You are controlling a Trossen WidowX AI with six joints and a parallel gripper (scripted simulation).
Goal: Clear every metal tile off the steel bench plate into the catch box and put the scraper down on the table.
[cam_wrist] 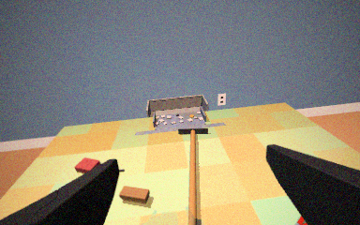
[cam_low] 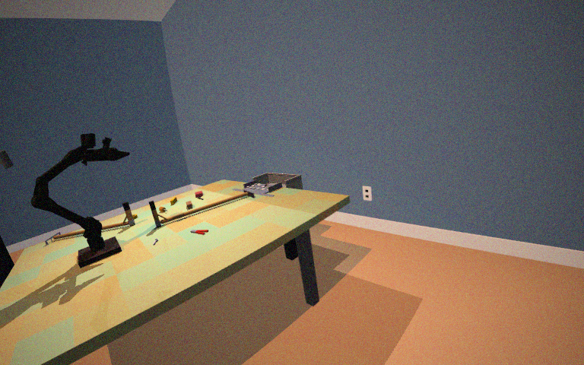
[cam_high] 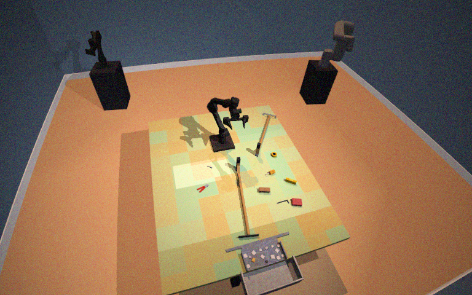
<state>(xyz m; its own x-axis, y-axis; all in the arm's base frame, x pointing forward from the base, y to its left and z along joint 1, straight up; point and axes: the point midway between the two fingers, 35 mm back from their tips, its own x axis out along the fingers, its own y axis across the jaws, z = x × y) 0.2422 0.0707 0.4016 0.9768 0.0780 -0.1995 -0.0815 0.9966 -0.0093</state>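
My gripper tip is now 36 cm above the long scraper, 33 cm short of it and 1 cm to the right of it. From my gripper tip the other things lie so: yellow ring: 41 cm below, 37 cm to the left, 7 cm behind; then orange screwdriver: 40 cm below, 29 cm to the left, 12 cm ahead; then brown block: 40 cm below, 28 cm ahead, 19 cm to the left.
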